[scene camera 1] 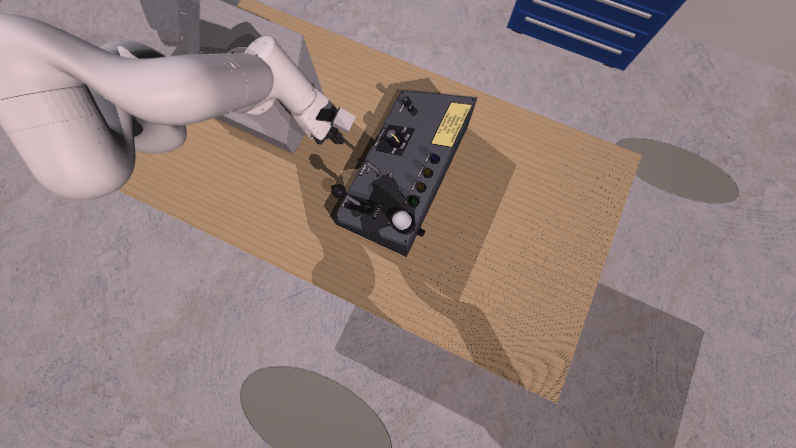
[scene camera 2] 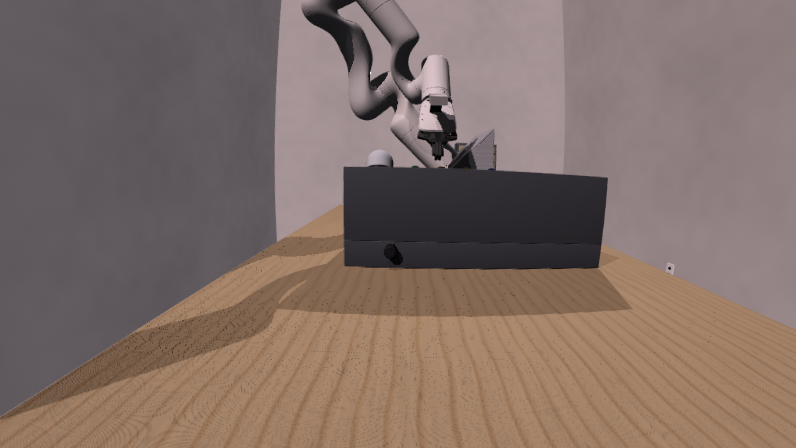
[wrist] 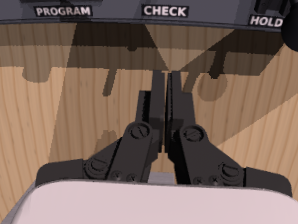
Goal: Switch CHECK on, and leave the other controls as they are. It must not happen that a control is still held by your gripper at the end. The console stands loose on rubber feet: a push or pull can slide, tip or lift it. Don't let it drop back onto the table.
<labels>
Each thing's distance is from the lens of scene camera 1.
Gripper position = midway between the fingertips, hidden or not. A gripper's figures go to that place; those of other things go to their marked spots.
my gripper (scene camera 1: 340, 141): 112 cm
dark console (scene camera 1: 394, 198): 111 cm
</labels>
